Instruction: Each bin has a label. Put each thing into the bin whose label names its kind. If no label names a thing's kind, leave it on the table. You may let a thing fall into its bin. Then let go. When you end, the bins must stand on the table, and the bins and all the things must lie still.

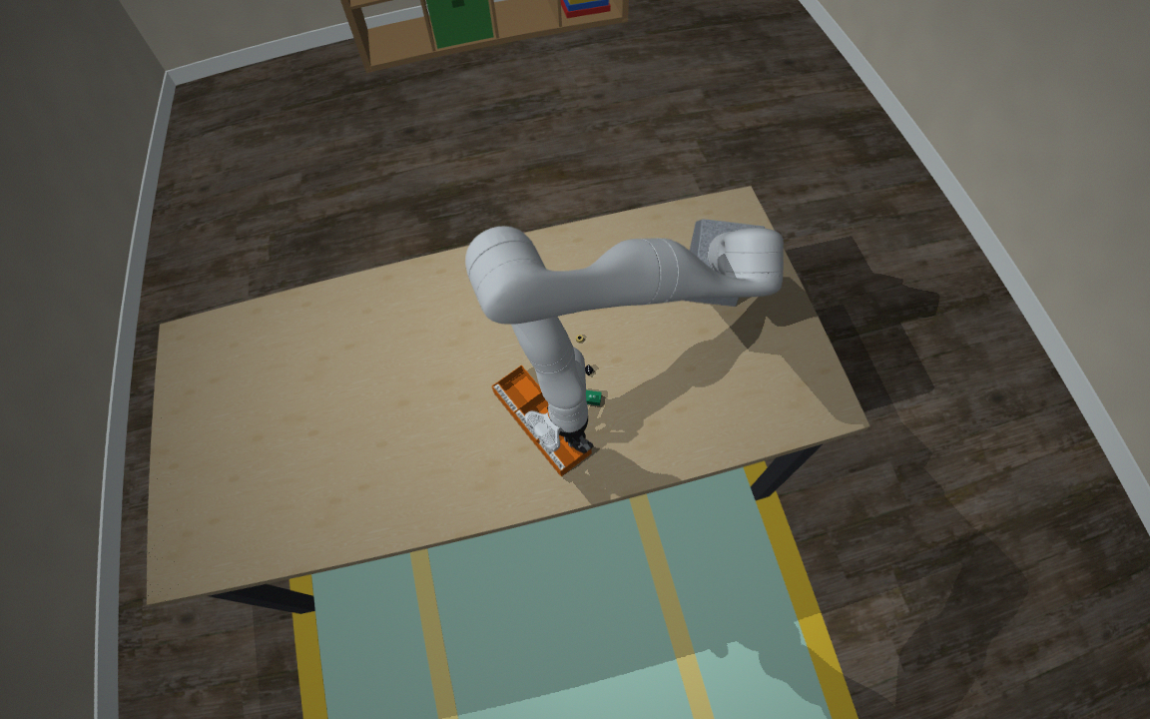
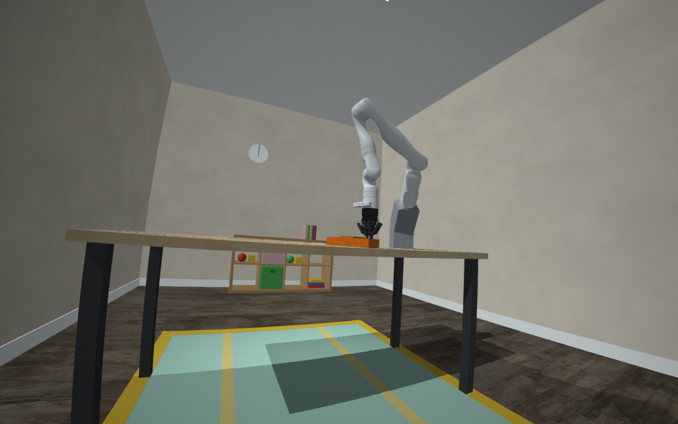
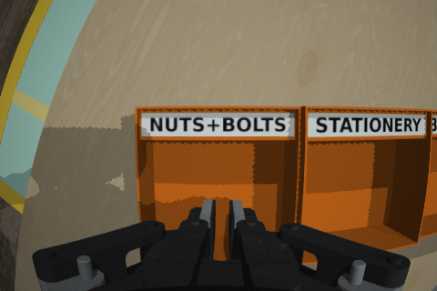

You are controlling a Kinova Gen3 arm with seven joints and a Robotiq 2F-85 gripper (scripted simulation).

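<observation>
Right now the blue cylinder is 6 cm behind my hand, 35 cm to the right of it and 3 cm below it. Also, from my hand: green 9V battery (6 cm behind, 10 cm to the right, 3 cm below); then orange bins (5 cm ahead, 6 cm to the right, 1 cm below); then black die (8 cm behind, 16 cm to the right, 3 cm below).
</observation>
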